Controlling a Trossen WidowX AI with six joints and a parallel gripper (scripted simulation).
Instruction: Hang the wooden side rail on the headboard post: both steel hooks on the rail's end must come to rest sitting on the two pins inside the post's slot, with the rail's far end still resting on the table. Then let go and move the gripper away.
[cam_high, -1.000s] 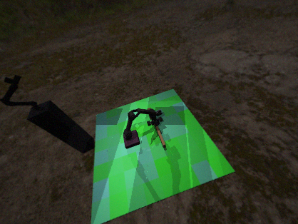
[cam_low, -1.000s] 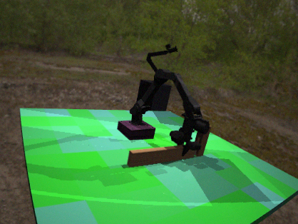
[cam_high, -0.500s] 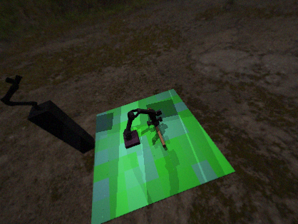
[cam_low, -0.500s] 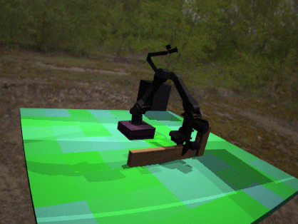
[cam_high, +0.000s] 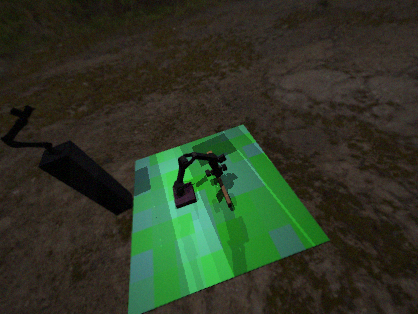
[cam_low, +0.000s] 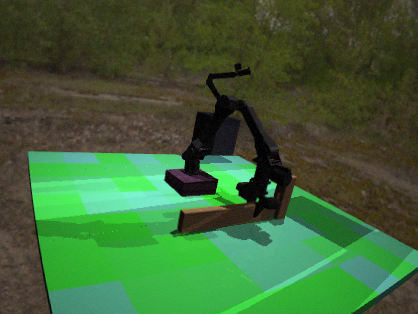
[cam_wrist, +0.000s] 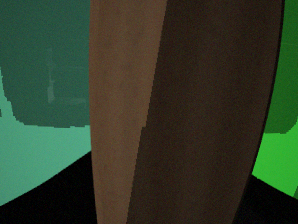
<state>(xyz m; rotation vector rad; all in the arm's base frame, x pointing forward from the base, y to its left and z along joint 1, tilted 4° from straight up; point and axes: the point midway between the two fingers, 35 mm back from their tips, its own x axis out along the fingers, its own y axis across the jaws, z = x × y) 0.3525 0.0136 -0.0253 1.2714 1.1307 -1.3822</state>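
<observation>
Right now my gripper tip is 140 mm to the right of the wooden headboard post, 70 mm below it and 20 mm short of it.
</observation>
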